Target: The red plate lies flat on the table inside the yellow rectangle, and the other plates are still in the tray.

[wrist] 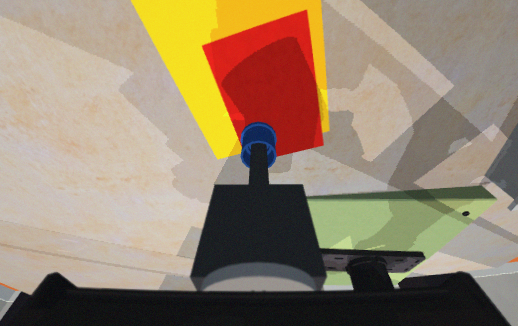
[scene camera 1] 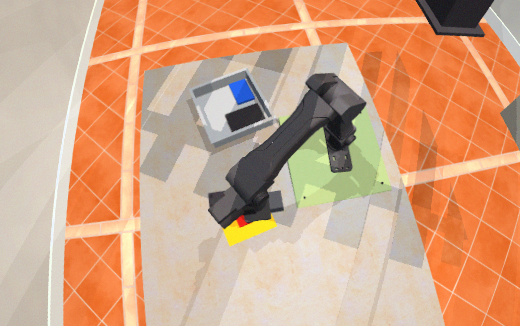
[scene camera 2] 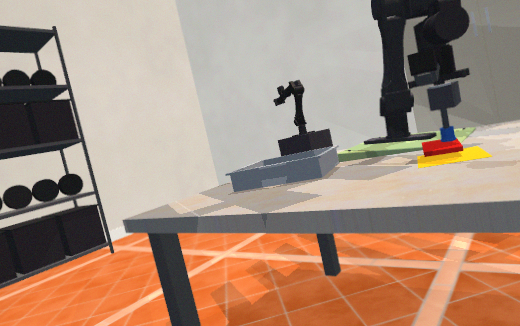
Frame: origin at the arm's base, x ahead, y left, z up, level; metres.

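Seen in the pictures: hand, tool point: [wrist: 258, 132] [scene camera 2: 449, 145]; arm's base, link origin: [wrist: 362, 258] [scene camera 1: 336, 143] [scene camera 2: 398, 140].
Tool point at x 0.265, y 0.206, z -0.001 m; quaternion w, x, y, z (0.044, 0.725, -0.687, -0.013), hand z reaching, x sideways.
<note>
Offsets run from my tool point to a thing's top centre. "spot": to the spot under its first point. Level surfaces: height alone.
The red plate {dy -0.008, dx +0.031, dz +0.013 m} [wrist: 270, 84] [scene camera 1: 242, 221] hangs on my suction cup [wrist: 258, 143], which grips it near its near edge. In the wrist view the plate lies over the yellow rectangle {spot: dy +0.058, dx +0.055, dz -0.016 m} [wrist: 183, 55], and its near right corner shows past the rectangle's edge. From above, my arm [scene camera 1: 278, 145] covers most of the plate and part of the yellow rectangle [scene camera 1: 252, 231]. The blue plate {dy -0.452, dx +0.032, dz -0.003 m} [scene camera 1: 241, 91] and the black plate {dy -0.334, dx +0.024, dz -0.004 m} [scene camera 1: 244, 117] lie in the grey tray {dy -0.377, dx +0.071, dz +0.033 m} [scene camera 1: 243, 133] [scene camera 2: 284, 169].
The green base mat [scene camera 1: 359, 181] [wrist: 348, 223] [scene camera 2: 375, 149] with my arm's mount lies right of the rectangle. The tray stands at the back left of the table {dz -0.017 m} [scene camera 1: 297, 275]. A second dark arm [scene camera 2: 295, 103] stands behind the tray in the side view.
</note>
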